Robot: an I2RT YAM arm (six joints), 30 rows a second.
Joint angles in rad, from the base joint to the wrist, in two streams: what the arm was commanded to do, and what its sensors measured. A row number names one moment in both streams.
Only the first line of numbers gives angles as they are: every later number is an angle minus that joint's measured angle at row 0.
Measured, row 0:
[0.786, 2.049, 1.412, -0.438, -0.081, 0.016]
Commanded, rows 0 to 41:
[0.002, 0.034, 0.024, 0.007, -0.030, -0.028]
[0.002, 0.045, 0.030, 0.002, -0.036, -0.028]
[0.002, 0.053, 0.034, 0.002, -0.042, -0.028]
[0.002, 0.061, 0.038, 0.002, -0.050, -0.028]
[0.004, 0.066, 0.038, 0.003, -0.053, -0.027]
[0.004, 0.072, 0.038, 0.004, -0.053, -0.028]
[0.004, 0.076, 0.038, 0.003, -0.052, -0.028]
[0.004, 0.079, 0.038, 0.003, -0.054, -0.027]
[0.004, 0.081, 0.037, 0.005, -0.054, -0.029]
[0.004, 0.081, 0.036, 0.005, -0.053, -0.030]
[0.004, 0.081, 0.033, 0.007, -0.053, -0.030]
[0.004, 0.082, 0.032, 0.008, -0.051, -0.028]
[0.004, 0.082, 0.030, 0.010, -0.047, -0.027]
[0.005, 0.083, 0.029, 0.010, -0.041, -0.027]
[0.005, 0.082, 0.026, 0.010, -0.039, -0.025]
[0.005, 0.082, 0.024, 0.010, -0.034, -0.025]
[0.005, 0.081, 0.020, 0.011, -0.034, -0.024]
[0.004, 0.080, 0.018, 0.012, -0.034, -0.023]
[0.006, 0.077, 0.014, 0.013, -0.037, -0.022]
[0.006, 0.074, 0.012, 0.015, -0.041, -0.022]
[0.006, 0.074, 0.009, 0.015, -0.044, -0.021]
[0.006, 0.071, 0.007, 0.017, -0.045, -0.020]
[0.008, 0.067, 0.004, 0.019, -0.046, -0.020]
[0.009, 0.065, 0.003, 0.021, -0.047, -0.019]
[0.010, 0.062, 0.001, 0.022, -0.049, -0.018]
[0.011, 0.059, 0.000, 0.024, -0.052, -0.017]
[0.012, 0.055, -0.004, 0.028, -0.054, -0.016]
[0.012, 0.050, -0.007, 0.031, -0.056, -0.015]
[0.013, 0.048, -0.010, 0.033, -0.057, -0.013]
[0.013, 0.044, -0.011, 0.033, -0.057, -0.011]
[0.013, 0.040, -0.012, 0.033, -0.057, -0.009]
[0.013, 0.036, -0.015, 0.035, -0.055, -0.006]
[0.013, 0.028, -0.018, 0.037, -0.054, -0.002]
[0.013, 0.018, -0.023, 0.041, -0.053, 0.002]
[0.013, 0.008, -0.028, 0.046, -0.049, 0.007]
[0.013, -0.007, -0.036, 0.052, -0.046, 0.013]
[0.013, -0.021, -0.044, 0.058, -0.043, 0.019]
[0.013, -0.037, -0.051, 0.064, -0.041, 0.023]
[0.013, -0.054, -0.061, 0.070, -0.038, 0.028]
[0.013, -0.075, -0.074, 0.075, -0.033, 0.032]
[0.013, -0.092, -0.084, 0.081, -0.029, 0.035]
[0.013, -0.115, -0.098, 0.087, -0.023, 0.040]
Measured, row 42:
[0.012, -0.072, -0.082, 0.001, -0.039, 0.023]
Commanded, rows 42 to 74:
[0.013, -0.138, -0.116, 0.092, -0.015, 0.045]
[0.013, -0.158, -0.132, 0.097, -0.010, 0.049]
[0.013, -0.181, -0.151, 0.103, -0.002, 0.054]
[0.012, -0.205, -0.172, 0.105, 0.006, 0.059]
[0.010, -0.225, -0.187, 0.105, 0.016, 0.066]
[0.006, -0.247, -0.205, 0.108, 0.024, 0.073]
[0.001, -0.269, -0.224, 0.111, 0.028, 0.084]
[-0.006, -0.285, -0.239, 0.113, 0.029, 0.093]
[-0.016, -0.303, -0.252, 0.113, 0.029, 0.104]
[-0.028, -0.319, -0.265, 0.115, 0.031, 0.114]
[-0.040, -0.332, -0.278, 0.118, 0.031, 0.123]
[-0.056, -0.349, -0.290, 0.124, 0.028, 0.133]
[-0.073, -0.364, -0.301, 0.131, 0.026, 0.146]
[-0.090, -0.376, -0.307, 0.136, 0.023, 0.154]
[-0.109, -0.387, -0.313, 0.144, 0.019, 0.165]
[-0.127, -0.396, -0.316, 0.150, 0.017, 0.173]
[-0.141, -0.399, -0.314, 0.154, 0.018, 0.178]
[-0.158, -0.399, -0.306, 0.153, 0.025, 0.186]
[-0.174, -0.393, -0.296, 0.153, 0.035, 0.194]
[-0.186, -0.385, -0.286, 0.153, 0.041, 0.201]
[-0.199, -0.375, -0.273, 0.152, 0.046, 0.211]
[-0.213, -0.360, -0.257, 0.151, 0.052, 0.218]
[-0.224, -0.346, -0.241, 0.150, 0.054, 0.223]
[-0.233, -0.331, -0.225, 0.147, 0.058, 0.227]
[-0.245, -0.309, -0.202, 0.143, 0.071, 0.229]
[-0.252, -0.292, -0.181, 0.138, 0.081, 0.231]
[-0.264, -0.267, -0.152, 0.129, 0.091, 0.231]
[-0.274, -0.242, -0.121, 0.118, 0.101, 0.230]
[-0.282, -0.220, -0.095, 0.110, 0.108, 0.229]
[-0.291, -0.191, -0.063, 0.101, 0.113, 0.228]
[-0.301, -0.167, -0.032, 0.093, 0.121, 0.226]
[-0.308, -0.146, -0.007, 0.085, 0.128, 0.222]
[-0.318, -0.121, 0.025, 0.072, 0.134, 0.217]
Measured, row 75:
[-0.304, -0.154, -0.031, 0.034, 0.090, 0.218]
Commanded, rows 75 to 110:
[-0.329, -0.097, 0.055, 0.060, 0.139, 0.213]
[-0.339, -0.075, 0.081, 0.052, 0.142, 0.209]
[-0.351, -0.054, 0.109, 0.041, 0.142, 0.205]
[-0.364, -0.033, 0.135, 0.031, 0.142, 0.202]
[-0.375, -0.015, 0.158, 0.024, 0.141, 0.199]
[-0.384, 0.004, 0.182, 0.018, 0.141, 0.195]
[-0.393, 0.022, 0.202, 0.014, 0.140, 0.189]
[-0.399, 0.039, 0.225, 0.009, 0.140, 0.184]
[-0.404, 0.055, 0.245, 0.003, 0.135, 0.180]
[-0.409, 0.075, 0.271, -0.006, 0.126, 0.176]
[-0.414, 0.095, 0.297, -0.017, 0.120, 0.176]
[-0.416, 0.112, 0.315, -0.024, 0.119, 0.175]
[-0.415, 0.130, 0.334, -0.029, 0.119, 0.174]
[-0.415, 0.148, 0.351, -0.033, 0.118, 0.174]
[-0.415, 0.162, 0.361, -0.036, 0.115, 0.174]
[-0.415, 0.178, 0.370, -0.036, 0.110, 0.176]
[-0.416, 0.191, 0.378, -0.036, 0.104, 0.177]
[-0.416, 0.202, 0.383, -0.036, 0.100, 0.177]
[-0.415, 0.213, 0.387, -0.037, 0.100, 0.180]
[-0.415, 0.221, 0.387, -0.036, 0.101, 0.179]
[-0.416, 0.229, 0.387, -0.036, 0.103, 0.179]
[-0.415, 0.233, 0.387, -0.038, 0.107, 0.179]
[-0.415, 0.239, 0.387, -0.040, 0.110, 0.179]
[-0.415, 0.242, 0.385, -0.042, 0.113, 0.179]
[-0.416, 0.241, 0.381, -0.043, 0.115, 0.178]
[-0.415, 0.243, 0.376, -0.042, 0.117, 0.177]
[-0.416, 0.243, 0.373, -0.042, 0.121, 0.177]
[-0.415, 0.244, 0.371, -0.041, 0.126, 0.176]
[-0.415, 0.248, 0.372, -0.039, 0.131, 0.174]
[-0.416, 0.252, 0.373, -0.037, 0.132, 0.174]
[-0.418, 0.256, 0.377, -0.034, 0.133, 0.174]
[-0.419, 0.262, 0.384, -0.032, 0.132, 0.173]
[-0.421, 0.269, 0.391, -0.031, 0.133, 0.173]
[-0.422, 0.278, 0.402, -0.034, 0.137, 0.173]
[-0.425, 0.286, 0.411, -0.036, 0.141, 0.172]
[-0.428, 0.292, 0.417, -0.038, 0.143, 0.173]
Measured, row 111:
[-0.422, 0.284, 0.392, -0.103, 0.115, 0.184]
